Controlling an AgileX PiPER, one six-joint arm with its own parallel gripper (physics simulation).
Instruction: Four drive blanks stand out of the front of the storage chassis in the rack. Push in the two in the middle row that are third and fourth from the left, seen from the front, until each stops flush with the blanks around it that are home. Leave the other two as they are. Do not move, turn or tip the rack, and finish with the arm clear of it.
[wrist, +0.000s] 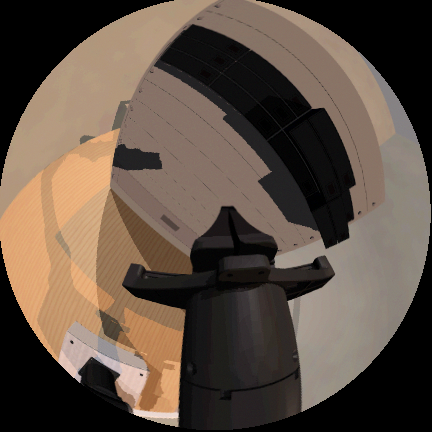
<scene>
I see my gripper (226, 213) and a rack (234, 110).
</scene>
